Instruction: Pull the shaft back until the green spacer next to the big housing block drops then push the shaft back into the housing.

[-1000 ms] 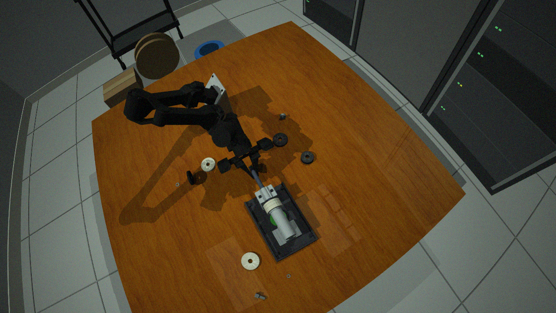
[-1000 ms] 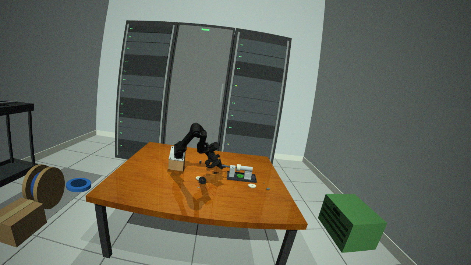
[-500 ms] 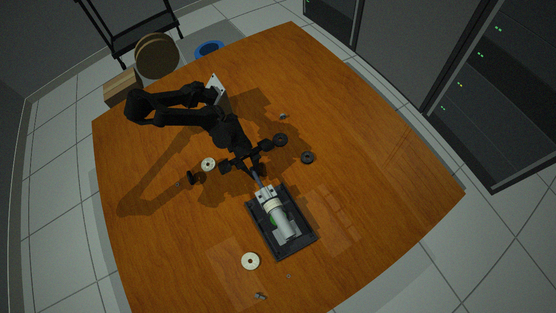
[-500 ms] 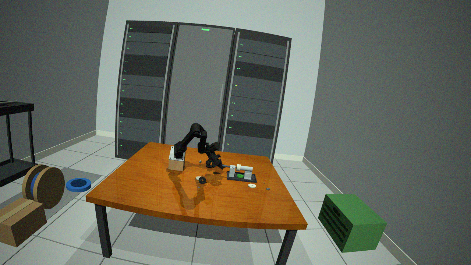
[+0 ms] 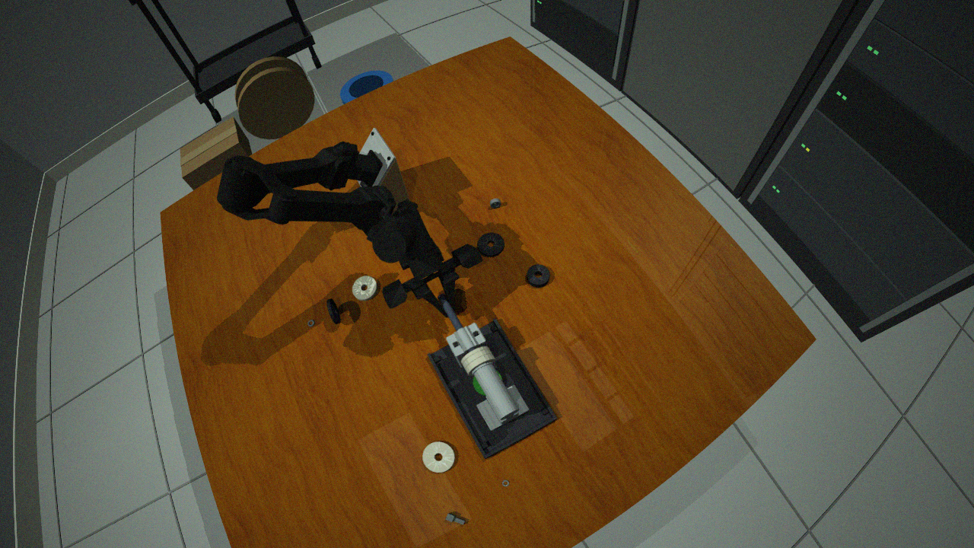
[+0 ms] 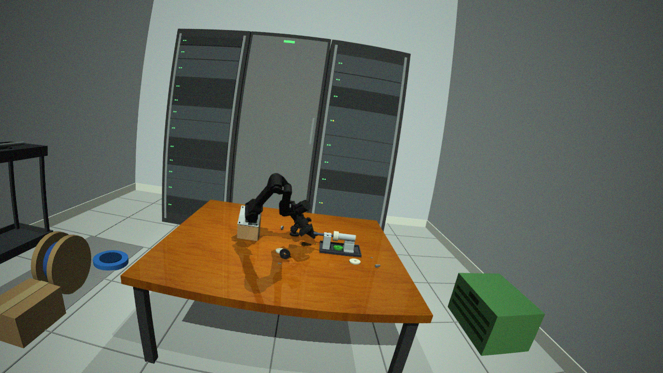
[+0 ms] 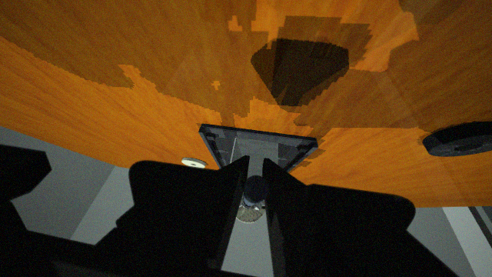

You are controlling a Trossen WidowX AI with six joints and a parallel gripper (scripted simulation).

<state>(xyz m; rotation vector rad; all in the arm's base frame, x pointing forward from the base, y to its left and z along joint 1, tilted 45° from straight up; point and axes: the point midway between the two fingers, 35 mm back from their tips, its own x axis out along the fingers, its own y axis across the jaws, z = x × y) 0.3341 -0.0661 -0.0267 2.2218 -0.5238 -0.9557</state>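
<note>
The dark shaft lies 60 mm ahead of my gripper tip, 10 mm to the right of it and 30 mm above it. Round my gripper tip: green spacer: 140 mm ahead, 10 mm to the right, 40 mm below; then cream spacer: 110 mm ahead, 10 mm to the right, 30 mm above; then nut: 180 mm behind, 230 mm to the left, 40 mm below.
</note>
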